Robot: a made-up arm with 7 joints. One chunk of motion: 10 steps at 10 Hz.
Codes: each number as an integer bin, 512 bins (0 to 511) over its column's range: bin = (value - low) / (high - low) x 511, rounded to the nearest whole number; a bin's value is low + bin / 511 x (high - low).
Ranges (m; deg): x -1.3..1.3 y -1.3..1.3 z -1.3..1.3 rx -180..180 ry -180..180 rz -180..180
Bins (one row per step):
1: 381 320 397 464 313 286
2: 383 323 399 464 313 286
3: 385 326 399 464 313 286
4: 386 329 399 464 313 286
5: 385 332 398 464 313 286
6: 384 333 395 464 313 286
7: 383 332 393 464 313 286
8: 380 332 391 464 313 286
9: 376 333 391 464 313 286
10: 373 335 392 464 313 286
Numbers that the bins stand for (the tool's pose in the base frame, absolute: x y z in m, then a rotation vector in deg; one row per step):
1: 0.6386 0.3282 0.7200 146.89 40.51 21.49
2: 0.6487 0.3434 0.7301 146.89 40.51 21.49
3: 0.6589 0.3587 0.7301 146.89 40.51 21.49
4: 0.6640 0.3740 0.7301 146.89 40.51 21.49
5: 0.6589 0.3892 0.7250 146.89 40.51 21.49
6: 0.6538 0.3943 0.7098 146.89 40.51 21.49
7: 0.6487 0.3892 0.6996 146.89 40.51 21.49
8: 0.6335 0.3892 0.6894 146.89 40.51 21.49
9: 0.6131 0.3943 0.6894 146.89 40.51 21.49
10: 0.5978 0.4045 0.6945 146.89 40.51 21.49

